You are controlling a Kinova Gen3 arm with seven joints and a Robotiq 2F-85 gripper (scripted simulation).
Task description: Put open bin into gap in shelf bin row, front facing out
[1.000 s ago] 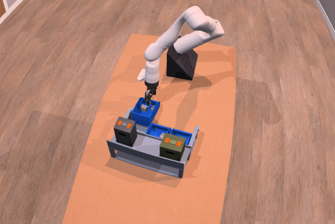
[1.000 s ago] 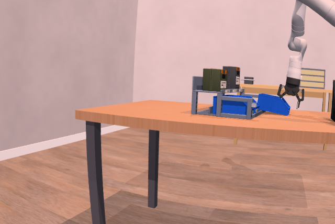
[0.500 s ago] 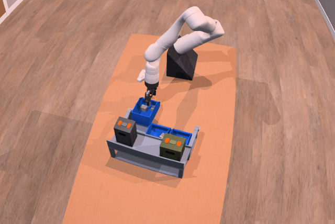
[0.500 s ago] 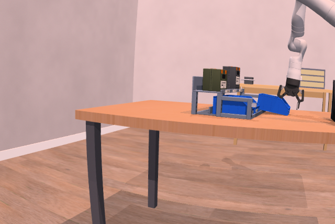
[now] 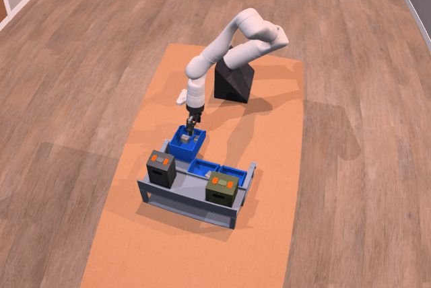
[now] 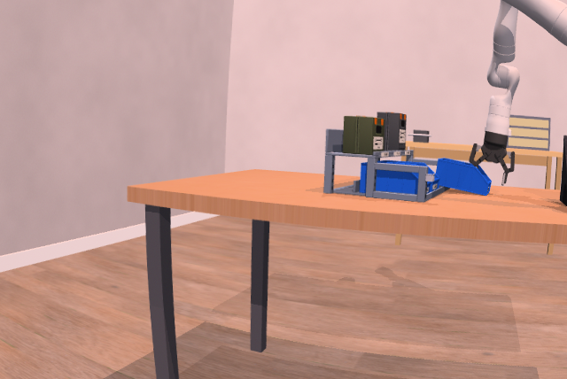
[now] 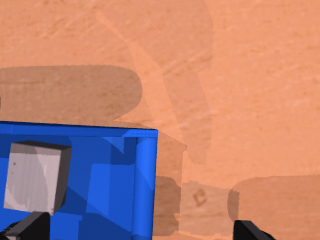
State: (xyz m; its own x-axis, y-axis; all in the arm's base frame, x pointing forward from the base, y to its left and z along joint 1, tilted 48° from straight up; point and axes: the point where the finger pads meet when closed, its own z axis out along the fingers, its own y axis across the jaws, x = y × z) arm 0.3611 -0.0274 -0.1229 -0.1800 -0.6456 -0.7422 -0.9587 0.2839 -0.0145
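Now: hand 50 mm short of the grey block, 30 mm to the left of it and 20 mm above it. Round my hand: grey shelf 280 mm ahead, 60 mm to the left, 30 mm above; dark grey box 320 mm ahead, 70 mm to the right, 120 mm above; olive box 370 mm ahead, 160 mm to the left, 110 mm above.
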